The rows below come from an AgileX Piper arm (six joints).
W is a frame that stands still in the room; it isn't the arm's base.
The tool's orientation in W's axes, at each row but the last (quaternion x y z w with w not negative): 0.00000 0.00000 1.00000 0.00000; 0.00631 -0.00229 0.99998 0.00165; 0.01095 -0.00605 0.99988 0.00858; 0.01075 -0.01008 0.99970 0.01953; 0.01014 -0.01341 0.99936 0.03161; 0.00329 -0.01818 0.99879 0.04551; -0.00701 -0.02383 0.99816 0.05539; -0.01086 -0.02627 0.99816 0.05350; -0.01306 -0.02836 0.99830 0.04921; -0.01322 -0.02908 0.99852 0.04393
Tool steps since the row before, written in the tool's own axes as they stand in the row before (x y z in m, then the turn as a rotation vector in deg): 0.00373 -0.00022 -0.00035 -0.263 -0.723 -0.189; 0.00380 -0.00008 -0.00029 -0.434 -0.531 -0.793; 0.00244 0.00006 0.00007 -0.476 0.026 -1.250; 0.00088 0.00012 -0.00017 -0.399 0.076 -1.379; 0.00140 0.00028 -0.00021 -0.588 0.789 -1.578; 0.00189 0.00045 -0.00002 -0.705 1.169 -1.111; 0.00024 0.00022 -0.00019 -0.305 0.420 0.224; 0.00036 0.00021 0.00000 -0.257 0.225 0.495; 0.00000 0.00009 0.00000 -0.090 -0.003 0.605; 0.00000 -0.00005 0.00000 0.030 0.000 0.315
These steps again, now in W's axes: -0.00373 0.00022 -0.00035 0.263 0.723 -0.189; -0.00380 0.00009 -0.00024 0.426 0.533 -0.796; -0.00244 -0.00002 0.00012 0.448 -0.019 -1.260; -0.00089 -0.00008 -0.00015 0.367 -0.063 -1.389; -0.00142 -0.00019 -0.00019 0.506 -0.781 -1.610; -0.00192 -0.00028 -0.00002 0.590 -1.187 -1.158; -0.00026 -0.00018 -0.00020 0.253 -0.461 0.207; -0.00038 -0.00017 -0.00002 0.219 -0.276 0.487; -0.00001 -0.00009 -0.00001 0.072 -0.039 0.606; 0.00000 0.00005 0.00000 -0.039 -0.015 0.314
